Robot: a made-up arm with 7 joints. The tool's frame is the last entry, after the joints. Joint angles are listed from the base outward. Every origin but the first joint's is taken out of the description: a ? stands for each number. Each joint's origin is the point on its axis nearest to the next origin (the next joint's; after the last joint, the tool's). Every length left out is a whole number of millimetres.
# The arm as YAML. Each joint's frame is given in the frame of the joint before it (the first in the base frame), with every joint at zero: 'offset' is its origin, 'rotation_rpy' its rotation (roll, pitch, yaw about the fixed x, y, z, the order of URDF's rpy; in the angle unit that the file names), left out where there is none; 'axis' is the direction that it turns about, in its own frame. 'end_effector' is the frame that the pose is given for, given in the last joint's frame.
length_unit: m
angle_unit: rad
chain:
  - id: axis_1
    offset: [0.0, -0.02, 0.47]
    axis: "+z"
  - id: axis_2
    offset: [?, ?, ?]
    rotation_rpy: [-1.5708, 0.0, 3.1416]
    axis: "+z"
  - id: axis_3
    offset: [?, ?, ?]
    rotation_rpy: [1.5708, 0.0, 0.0]
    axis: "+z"
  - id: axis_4
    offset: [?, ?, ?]
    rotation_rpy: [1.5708, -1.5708, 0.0]
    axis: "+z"
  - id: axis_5
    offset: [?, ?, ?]
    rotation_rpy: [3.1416, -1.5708, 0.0]
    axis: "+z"
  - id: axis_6
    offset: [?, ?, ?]
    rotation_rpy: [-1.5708, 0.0, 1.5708]
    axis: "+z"
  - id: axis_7
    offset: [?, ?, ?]
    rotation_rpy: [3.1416, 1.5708, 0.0]
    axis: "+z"
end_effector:
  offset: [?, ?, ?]
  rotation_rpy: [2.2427, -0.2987, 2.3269]
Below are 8 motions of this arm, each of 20 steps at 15 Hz.
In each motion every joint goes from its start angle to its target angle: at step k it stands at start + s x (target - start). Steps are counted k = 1, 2, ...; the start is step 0. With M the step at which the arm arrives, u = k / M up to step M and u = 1 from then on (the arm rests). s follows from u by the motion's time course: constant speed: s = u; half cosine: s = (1 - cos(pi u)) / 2; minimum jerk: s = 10 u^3 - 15 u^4 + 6 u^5.
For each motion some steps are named. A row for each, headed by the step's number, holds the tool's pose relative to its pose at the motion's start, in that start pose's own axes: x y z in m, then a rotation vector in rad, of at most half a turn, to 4 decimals.
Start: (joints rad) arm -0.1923 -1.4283 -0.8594 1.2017 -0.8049 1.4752 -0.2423
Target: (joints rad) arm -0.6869 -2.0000 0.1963 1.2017 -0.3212 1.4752 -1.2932
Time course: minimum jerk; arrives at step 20
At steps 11, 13, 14, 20:
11: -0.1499 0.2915 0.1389 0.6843 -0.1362 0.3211
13: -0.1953 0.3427 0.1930 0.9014 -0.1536 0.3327
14: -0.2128 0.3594 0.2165 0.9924 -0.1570 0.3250
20: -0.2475 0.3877 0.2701 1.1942 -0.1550 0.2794

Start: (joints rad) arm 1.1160 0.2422 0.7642 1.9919 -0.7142 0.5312 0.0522
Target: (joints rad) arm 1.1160 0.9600 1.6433 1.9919 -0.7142 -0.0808 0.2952
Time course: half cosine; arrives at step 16
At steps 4, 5, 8, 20:
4: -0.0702 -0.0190 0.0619 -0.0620 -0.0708 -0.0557
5: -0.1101 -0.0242 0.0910 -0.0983 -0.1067 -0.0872
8: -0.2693 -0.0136 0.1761 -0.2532 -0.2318 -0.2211
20: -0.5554 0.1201 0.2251 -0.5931 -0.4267 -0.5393

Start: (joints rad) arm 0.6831 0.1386 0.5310 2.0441 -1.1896 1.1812 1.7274
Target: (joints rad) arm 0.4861 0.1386 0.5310 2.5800 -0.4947 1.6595 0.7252
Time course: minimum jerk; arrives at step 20
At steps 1, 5, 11, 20:
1: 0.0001 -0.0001 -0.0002 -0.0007 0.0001 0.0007
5: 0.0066 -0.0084 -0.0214 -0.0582 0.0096 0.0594
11: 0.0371 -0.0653 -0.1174 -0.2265 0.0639 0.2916
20: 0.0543 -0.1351 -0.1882 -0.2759 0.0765 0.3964

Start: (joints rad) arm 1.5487 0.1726 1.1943 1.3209 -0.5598 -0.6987 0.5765
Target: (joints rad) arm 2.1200 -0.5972 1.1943 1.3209 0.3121 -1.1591 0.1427
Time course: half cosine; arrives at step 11
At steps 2, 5, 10, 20:
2: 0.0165 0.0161 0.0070 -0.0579 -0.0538 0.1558
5: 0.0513 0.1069 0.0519 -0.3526 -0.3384 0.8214
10: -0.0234 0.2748 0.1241 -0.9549 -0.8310 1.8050
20: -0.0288 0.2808 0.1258 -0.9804 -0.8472 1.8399

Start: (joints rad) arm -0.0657 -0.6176 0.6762 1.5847 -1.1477 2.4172 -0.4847
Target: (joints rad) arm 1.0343 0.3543 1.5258 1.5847 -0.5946 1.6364 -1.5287
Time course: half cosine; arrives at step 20
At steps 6, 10, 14, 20:
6: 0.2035 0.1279 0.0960 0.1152 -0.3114 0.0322
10: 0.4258 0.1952 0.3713 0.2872 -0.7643 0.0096
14: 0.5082 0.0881 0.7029 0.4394 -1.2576 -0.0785
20: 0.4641 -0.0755 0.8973 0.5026 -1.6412 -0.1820

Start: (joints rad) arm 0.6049 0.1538 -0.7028 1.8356 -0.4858 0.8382 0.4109
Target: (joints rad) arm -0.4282 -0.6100 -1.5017 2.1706 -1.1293 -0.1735 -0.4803
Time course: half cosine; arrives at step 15
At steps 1, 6, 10, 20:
1: 0.0048 0.0025 -0.0062 -0.0332 0.0008 -0.0050
6: 0.1352 -0.0109 -0.2299 -1.0056 0.2632 -0.0122
10: 0.1564 -0.2121 -0.4830 -1.7960 1.1813 0.3062
20: 0.0774 -0.3672 -0.5726 -1.8525 2.0144 0.6025

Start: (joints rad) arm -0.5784 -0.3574 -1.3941 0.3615 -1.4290 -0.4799 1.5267
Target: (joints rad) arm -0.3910 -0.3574 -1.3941 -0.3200 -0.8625 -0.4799 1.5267
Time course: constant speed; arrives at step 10
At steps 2, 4, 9, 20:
2: 0.0596 -0.0008 0.0398 -0.0746 0.1766 0.0839
4: 0.1236 0.0002 0.0709 -0.1407 0.3529 0.1769
9: 0.2940 0.0104 0.1082 -0.2618 0.7901 0.4423
20: 0.3287 0.0136 0.1086 -0.2772 0.8767 0.4999

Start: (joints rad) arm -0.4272 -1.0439 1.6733 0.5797 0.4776 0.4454 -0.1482
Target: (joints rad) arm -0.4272 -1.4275 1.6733 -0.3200 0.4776 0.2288 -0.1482
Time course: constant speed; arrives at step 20
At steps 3, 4, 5, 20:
3: 0.0080 -0.0604 0.0496 0.0877 -0.0737 -0.0377
4: 0.0092 -0.0820 0.0648 0.1157 -0.0989 -0.0515
5: 0.0095 -0.1042 0.0794 0.1432 -0.1243 -0.0658
20: -0.0867 -0.4665 0.1974 0.4709 -0.5356 -0.3471

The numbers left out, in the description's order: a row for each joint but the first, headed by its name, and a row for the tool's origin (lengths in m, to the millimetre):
axis_2: -0.03 -0.07 0.0
axis_3: -0.01 -0.49 0.0
axis_4: -0.03 -0.08 0.0
axis_5: 0.39 -0.03 0.0
axis_6: -0.06 -0.01 0.0
axis_7: 0.01 -0.07 0.0
tool: 0.01 -0.03 0.0

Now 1 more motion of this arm.
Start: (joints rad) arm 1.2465 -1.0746 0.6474 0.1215 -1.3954 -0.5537 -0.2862
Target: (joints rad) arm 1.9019 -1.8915 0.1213 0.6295 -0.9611 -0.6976 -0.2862
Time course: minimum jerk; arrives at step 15
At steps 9, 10, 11, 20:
9: -0.3364 0.6644 0.2418 -0.8875 -0.4246 0.3995
10: -0.4024 0.7646 0.2160 -1.0495 -0.4630 0.4256
11: -0.4524 0.8419 0.1822 -1.1851 -0.4862 0.4369
20: -0.5123 0.9404 0.1186 -1.3761 -0.5044 0.4363

